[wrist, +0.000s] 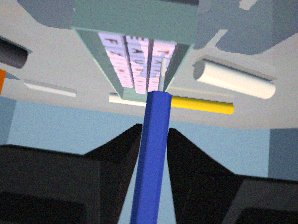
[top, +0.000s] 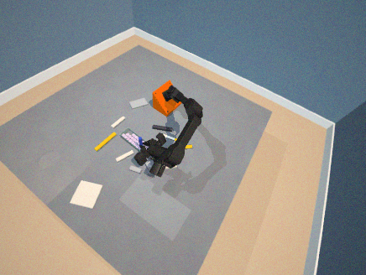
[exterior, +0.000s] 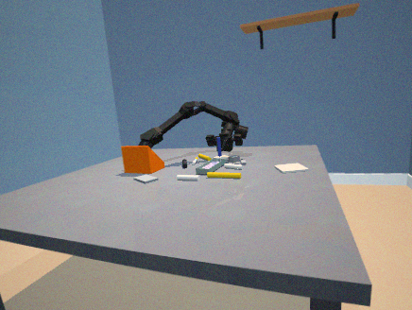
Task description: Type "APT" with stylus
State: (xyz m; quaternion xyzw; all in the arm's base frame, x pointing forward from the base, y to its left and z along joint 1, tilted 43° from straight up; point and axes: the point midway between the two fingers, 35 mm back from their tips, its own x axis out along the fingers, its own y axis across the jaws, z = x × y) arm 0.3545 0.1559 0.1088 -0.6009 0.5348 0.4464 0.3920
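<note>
Now: gripper tip 70 mm to the left of the keyboard, 60 mm above it and 20 mm past it. Round my gripper tip: blue stylus (10 mm below); then stylus tip (50 mm below); then dark bar (190 mm behind, 60 mm below, 30 mm to the right).
</note>
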